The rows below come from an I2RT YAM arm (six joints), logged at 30 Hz.
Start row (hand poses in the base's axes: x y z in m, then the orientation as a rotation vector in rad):
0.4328 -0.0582 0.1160 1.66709 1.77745 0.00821
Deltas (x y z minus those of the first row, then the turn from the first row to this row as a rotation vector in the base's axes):
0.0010 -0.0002 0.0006 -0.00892 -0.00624 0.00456
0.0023 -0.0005 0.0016 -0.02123 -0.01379 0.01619
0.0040 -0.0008 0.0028 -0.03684 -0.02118 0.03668
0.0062 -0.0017 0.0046 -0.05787 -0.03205 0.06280
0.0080 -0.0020 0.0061 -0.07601 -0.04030 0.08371
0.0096 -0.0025 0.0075 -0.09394 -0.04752 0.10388
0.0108 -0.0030 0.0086 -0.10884 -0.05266 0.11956
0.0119 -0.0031 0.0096 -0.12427 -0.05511 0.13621
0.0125 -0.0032 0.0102 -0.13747 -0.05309 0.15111
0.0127 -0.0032 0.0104 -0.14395 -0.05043 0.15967
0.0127 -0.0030 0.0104 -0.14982 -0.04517 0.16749
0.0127 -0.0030 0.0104 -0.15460 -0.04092 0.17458
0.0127 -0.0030 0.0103 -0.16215 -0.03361 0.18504
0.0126 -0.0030 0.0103 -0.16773 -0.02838 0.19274
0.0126 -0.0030 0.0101 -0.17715 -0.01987 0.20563
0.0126 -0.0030 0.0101 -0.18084 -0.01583 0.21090
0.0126 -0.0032 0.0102 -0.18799 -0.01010 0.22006
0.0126 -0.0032 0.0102 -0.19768 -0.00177 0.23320
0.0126 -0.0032 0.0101 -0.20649 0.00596 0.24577
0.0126 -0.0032 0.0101 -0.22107 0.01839 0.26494
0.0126 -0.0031 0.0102 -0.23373 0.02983 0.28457
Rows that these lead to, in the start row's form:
0.4338 -0.0584 0.1166 1.65501 1.77419 0.00751
0.4351 -0.0587 0.1176 1.63391 1.77484 0.00804
0.4368 -0.0590 0.1188 1.60267 1.78178 0.00947
0.4390 -0.0599 0.1206 1.56166 1.78878 0.01146
0.4408 -0.0602 0.1221 1.52805 1.79398 0.01153
0.4424 -0.0607 0.1235 1.49553 1.79909 0.01062
0.4436 -0.0612 0.1246 1.46971 1.80290 0.00869
0.4447 -0.0613 0.1256 1.44332 1.80909 0.00457
0.4453 -0.0614 0.1262 1.42116 1.81776 -0.00198
0.4455 -0.0614 0.1264 1.40952 1.82413 -0.00600
0.4455 -0.0612 0.1264 1.39959 1.83201 -0.01191
0.4455 -0.0612 0.1264 1.39081 1.83891 -0.01639
0.4455 -0.0612 0.1263 1.37769 1.84963 -0.02426
0.4454 -0.0612 0.1263 1.36794 1.85734 -0.02995
0.4454 -0.0612 0.1261 1.35142 1.86996 -0.03934
0.4454 -0.0612 0.1261 1.34488 1.87555 -0.04349
0.4454 -0.0614 0.1262 1.33267 1.88401 -0.05029
0.4454 -0.0614 0.1262 1.31548 1.89631 -0.05965
0.4454 -0.0614 0.1261 1.29922 1.90794 -0.06801
0.4454 -0.0614 0.1261 1.27358 1.92551 -0.08224
0.4454 -0.0613 0.1262 1.24844 1.94311 -0.09381

